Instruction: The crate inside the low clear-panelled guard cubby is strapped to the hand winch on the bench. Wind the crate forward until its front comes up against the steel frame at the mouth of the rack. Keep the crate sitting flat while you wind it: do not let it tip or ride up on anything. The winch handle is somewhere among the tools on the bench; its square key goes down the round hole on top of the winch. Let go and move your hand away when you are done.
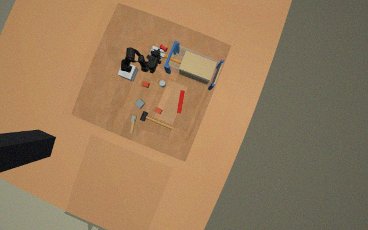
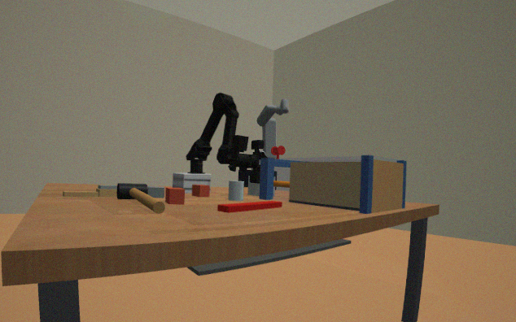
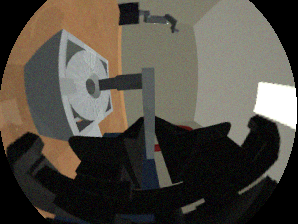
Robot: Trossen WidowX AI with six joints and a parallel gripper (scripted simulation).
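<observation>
My gripper tip is 1 cm short of the winch handle, 1 cm to the left of it and 1 cm below it. Round my gripper tip: red knob: 5 cm ahead, 4 cm above; clear-panelled cubby: 35 cm ahead, 2 cm to the right, 4 cm below; grey hand winch: 7 cm behind, 1 cm to the right, 12 cm below.
</observation>
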